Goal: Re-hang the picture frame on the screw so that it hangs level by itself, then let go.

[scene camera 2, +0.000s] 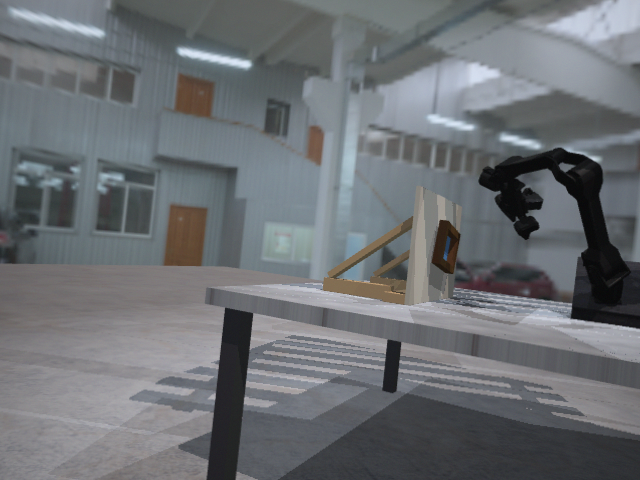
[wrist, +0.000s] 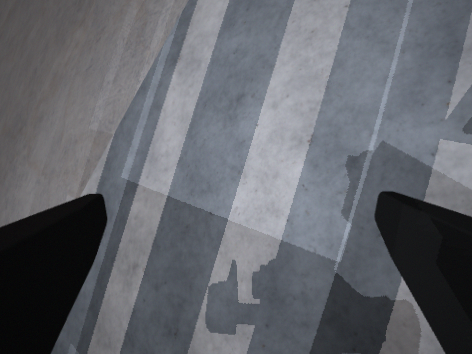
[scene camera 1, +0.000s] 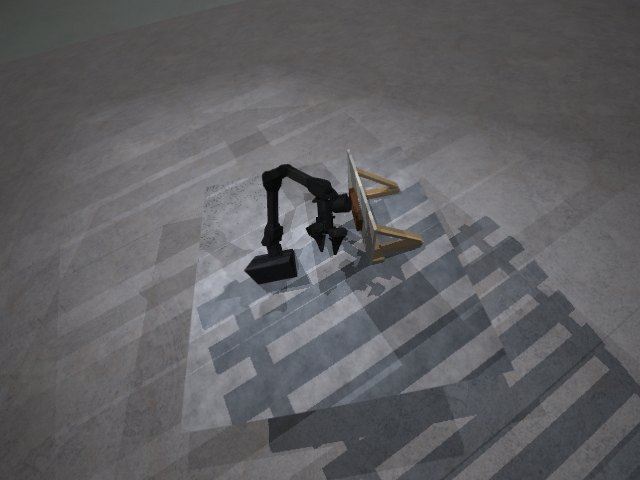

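Where they show: gripper, fingertip midpoint: (wrist: 242, 206) (scene camera 1: 328, 253); arm's base, link origin: (scene camera 2: 606, 294) (scene camera 1: 275, 255).
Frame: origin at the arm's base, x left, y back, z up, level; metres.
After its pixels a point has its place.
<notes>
The brown picture frame (scene camera 1: 357, 214) @(y -0.415, x -0.003, z 0.135 m) (scene camera 2: 440, 246) @(y -0.435, x 0.145, z 0.084 m), with blue showing inside it in the second scene view, is against the front face of the upright pale board (scene camera 1: 352, 170) @(y -0.462, x 0.195, z 0.202 m) (scene camera 2: 421, 253) @(y -0.467, x 0.243, z 0.059 m). It looks tilted, not level, and is raised above the table. The screw cannot be made out. My gripper (scene camera 1: 329, 252) @(y -0.235, x -0.161, z 0.167 m) (scene camera 2: 526, 229) @(y -0.235, x -0.161, z 0.167 m) (wrist: 242, 206) @(y -0.235, x -0.161, z 0.167 m) is open and empty, fingers pointing down, in front of the board and apart from the frame. In the wrist view the two black fingertips stand wide apart over the table top; the frame does not show there.
Wooden braces (scene camera 1: 408, 239) @(y -0.612, x -0.140, z 0.023 m) (scene camera 2: 361, 253) @(y -0.632, x 0.246, z 0.042 m) support the board from behind on the grey table (scene camera 1: 330, 351) @(y -0.127, x -0.476, z -0.076 m) (scene camera 2: 310, 308) @(y -0.627, x 0.584, z -0.083 m). The black arm base (scene camera 1: 271, 267) @(y 0.014, x -0.100, z 0.079 m) (scene camera 2: 583, 289) @(y -0.056, x -0.012, z 0.006 m) stands across from the board's front face. Striped shadows lie over the table.
</notes>
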